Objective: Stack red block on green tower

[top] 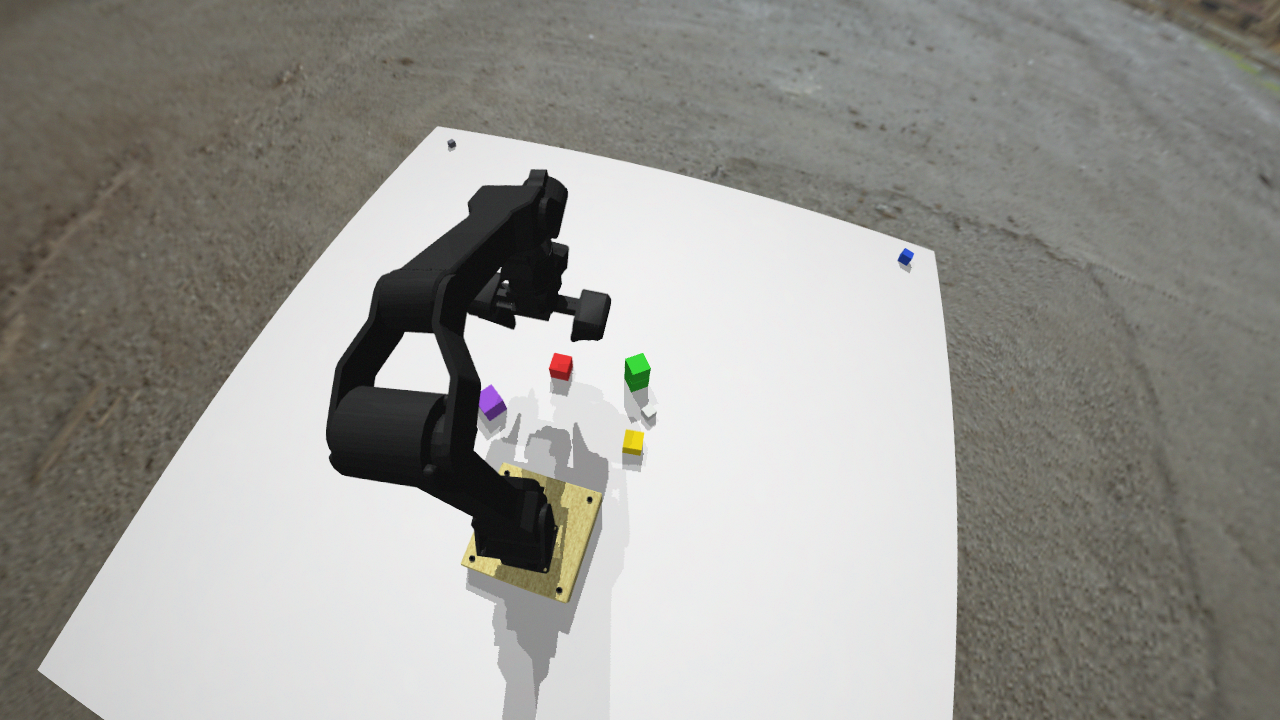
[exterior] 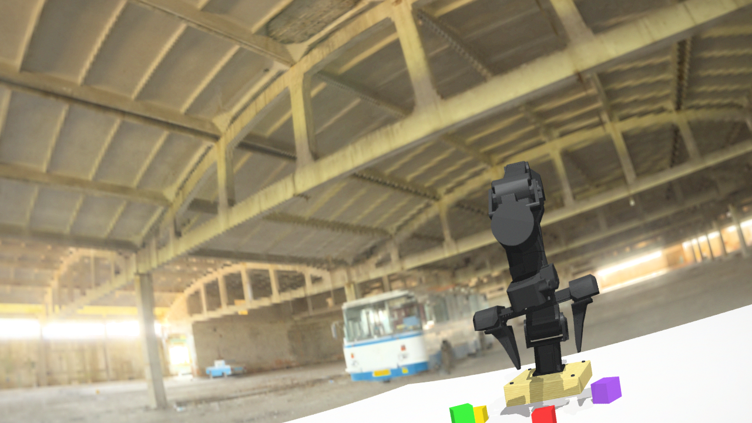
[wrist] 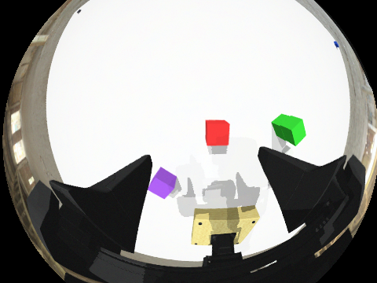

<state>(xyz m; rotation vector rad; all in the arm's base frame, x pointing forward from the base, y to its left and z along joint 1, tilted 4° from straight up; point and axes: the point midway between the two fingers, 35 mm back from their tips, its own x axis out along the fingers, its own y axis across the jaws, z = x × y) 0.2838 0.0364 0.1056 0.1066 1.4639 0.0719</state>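
Now: the red block 9 cm below my gripper tip, 2 cm to the right of it and 1 cm behind it. Also, from my gripper tip: small dark ball 56 cm ahead, 41 cm to the left, 10 cm below; yellow block 16 cm to the right, 11 cm behind, 9 cm below; purple block 9 cm below, 9 cm behind, 7 cm to the left.
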